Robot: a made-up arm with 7 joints. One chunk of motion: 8 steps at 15 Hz.
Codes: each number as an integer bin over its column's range. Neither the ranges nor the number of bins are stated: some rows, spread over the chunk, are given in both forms.
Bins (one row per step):
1: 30 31 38 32 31 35
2: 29 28 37 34 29 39
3: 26 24 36 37 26 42
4: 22 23 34 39 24 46
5: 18 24 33 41 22 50
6: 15 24 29 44 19 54
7: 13 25 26 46 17 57
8: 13 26 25 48 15 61
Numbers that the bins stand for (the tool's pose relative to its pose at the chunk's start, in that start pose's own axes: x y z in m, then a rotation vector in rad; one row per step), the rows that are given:
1: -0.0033 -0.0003 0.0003 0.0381 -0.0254 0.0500
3: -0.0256 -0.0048 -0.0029 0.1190 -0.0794 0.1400
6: -0.0867 -0.0048 -0.0140 0.2324 -0.1549 0.2943
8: -0.0978 -0.0035 -0.0203 0.2971 -0.1981 0.3843
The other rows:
2: -0.0089 -0.0022 -0.0013 0.0705 -0.0470 0.1014
4: -0.0478 -0.0054 -0.0060 0.1514 -0.1010 0.1914
5: -0.0700 -0.0048 -0.0076 0.1838 -0.1225 0.2429
7: -0.0978 -0.0041 -0.0187 0.2648 -0.1765 0.3329

